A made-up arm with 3 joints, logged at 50 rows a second.
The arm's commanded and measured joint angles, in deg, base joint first. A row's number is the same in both.
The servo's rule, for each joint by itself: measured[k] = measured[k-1] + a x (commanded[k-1-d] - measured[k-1]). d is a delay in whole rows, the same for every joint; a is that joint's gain. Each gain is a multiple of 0.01, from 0.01 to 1. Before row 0 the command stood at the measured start. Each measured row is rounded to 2 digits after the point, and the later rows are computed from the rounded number. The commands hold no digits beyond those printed.
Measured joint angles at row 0:
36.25, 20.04, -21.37
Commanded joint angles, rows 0 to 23:
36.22, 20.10, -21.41
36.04, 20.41, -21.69
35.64, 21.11, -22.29
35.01, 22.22, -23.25
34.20, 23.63, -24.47
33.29, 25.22, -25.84
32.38, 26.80, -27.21
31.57, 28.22, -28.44
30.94, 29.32, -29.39
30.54, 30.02, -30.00
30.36, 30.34, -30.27
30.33, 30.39, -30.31
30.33, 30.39, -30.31
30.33, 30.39, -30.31
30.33, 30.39, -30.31
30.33, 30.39, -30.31
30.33, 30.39, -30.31
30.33, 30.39, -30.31
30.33, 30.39, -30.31
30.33, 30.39, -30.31
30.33, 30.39, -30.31
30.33, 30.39, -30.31
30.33, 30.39, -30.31
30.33, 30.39, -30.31
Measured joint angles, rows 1 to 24:
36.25, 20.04, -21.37
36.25, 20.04, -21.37
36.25, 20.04, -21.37
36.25, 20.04, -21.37
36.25, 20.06, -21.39
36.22, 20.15, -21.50
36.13, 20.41, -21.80
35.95, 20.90, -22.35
35.67, 21.64, -23.16
35.29, 22.61, -24.18
34.82, 23.74, -25.33
34.30, 24.95, -26.51
33.76, 26.13, -27.60
33.24, 27.18, -28.51
32.78, 28.03, -29.18
32.39, 28.67, -29.61
32.06, 29.13, -29.88
31.78, 29.47, -30.04
31.55, 29.72, -30.14
31.35, 29.90, -30.20
31.19, 30.03, -30.24
31.05, 30.13, -30.27
30.93, 30.20, -30.29
30.83, 30.25, -30.30
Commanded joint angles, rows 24 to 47:
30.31, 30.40, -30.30
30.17, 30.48, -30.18
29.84, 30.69, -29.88
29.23, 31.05, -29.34
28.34, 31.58, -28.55
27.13, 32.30, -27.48
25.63, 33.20, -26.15
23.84, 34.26, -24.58
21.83, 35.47, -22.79
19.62, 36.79, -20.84
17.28, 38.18, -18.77
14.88, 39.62, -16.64
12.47, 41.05, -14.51
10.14, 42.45, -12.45
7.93, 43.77, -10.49
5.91, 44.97, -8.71
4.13, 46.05, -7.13
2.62, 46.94, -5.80
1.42, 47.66, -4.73
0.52, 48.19, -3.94
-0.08, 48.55, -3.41
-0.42, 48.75, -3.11
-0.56, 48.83, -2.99
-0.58, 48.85, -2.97
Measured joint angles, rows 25 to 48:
30.75, 30.29, -30.30
30.68, 30.32, -30.30
30.62, 30.34, -30.30
30.57, 30.35, -30.30
30.53, 30.36, -30.30
30.47, 30.39, -30.25
30.37, 30.47, -30.11
30.19, 30.63, -29.82
29.89, 30.89, -29.34
29.45, 31.27, -28.63
28.84, 31.79, -27.69
28.04, 32.46, -26.51
27.05, 33.27, -25.10
25.86, 34.22, -23.48
24.49, 35.29, -21.69
22.95, 36.46, -19.77
21.27, 37.70, -17.77
19.49, 38.98, -15.75
17.64, 40.27, -13.75
15.76, 41.54, -11.83
13.90, 42.76, -10.04
12.10, 43.89, -8.43
10.39, 44.91, -7.02
8.81, 45.80, -5.85

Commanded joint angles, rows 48 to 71:
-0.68, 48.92, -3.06
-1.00, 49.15, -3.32
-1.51, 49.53, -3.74
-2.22, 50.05, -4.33
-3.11, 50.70, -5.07
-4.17, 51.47, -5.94
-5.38, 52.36, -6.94
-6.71, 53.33, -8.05
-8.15, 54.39, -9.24
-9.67, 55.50, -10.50
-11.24, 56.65, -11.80
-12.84, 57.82, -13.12
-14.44, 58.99, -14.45
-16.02, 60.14, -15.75
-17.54, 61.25, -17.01
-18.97, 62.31, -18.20
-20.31, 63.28, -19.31
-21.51, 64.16, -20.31
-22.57, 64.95, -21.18
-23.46, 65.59, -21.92
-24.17, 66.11, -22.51
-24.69, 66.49, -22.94
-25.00, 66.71, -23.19
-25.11, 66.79, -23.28
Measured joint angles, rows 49 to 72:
7.39, 46.54, -4.92
6.14, 47.14, -4.23
5.07, 47.60, -3.76
4.17, 47.94, -3.46
3.39, 48.20, -3.31
2.69, 48.46, -3.31
2.02, 48.75, -3.47
1.34, 49.10, -3.80
0.63, 49.53, -4.28
-0.14, 50.05, -4.91
-0.98, 50.67, -5.68
-1.90, 51.39, -6.58
-2.90, 52.20, -7.59
-3.98, 53.09, -8.70
-5.14, 54.05, -9.88
-6.37, 55.07, -11.11
-7.66, 56.13, -12.38
-9.00, 57.21, -13.66
-10.37, 58.30, -14.93
-11.75, 59.38, -16.17
-13.12, 60.43, -17.36
-14.46, 61.44, -18.48
-15.76, 62.39, -19.51
-16.99, 63.25, -20.43

